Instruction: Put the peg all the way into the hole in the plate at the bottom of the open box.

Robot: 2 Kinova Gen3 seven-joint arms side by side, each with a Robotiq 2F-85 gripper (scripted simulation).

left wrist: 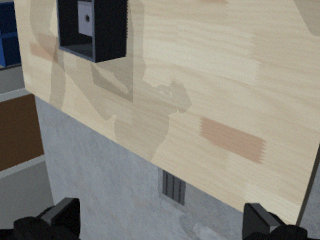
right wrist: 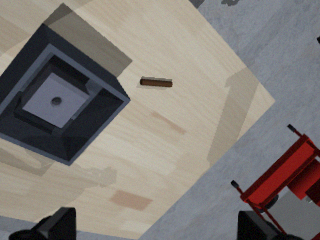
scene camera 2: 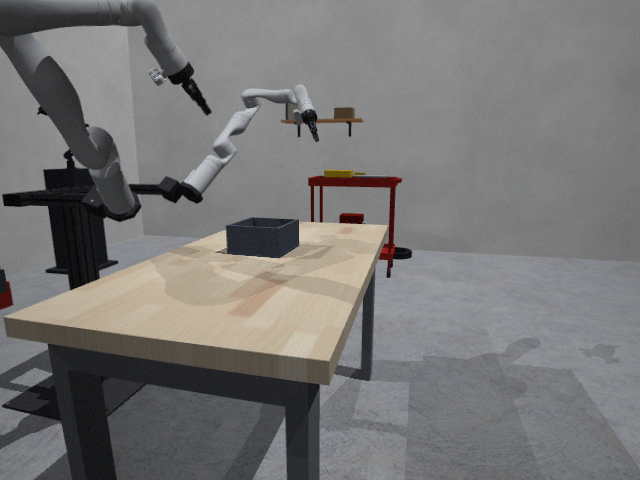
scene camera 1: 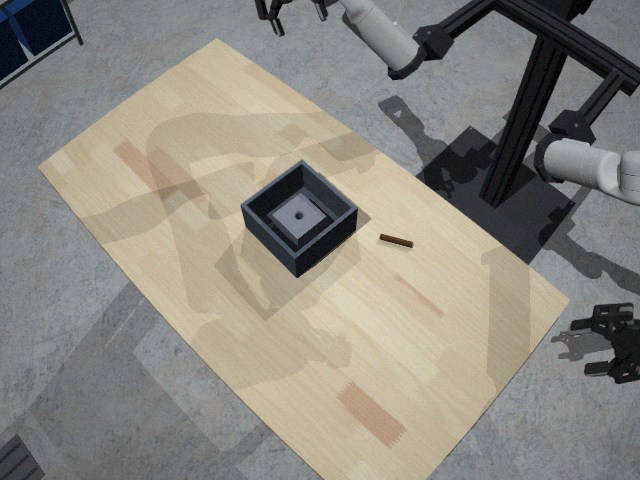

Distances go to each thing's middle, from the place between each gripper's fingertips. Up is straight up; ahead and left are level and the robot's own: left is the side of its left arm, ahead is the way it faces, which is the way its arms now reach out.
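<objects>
The grey plate [scene camera 1: 299, 220] is 150 mm ahead of my right hand, 110 mm to the left of it and 430 mm below it. Counted from my right hand as well, the dark box [scene camera 1: 341, 214] is 110 mm to the left, 150 mm ahead and 450 mm below.
For my left hand [scene camera 1: 577, 350] I find the grey plate 4 cm behind it, 64 cm to the right of it and 39 cm below it. The dark box, from my left hand, is 64 cm to the right, 4 cm behind and 40 cm below.
</objects>
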